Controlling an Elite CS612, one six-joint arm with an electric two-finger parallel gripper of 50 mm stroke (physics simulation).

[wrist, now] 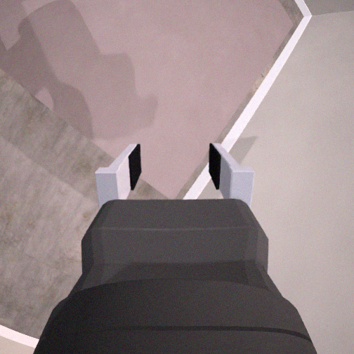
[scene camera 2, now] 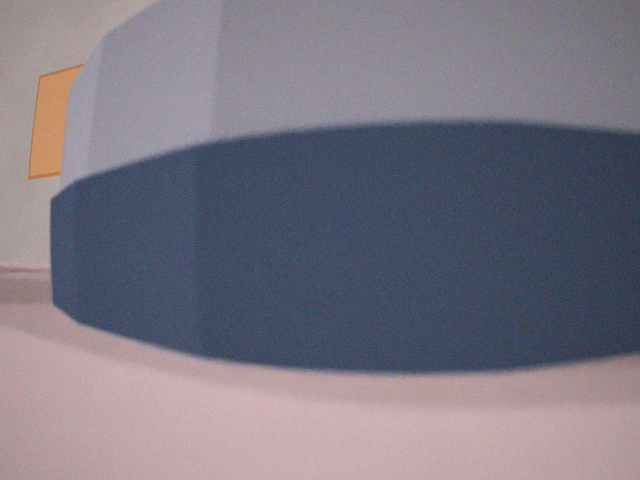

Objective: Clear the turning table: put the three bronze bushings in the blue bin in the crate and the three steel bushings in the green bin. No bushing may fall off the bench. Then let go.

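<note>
My gripper (wrist: 174,157) is open, with its two fingers wide apart and no object between them. In the wrist view it hangs above the edge of a pink surface. No bronze or steel bushing can be made out in either view. The blue bin, the green bin, the crate and the turning table cannot be made out either. In the scene view a large rounded body, grey above and dark blue below, blocks most of the picture and hides what is behind it.
In the wrist view the pink surface (wrist: 185,65) carries a dark shadow and meets a grey-brown textured surface (wrist: 45,225) at the left. A white edge strip (wrist: 247,112) runs along its right side, with a pale floor beyond. An orange panel (scene camera 2: 49,124) shows in the scene view.
</note>
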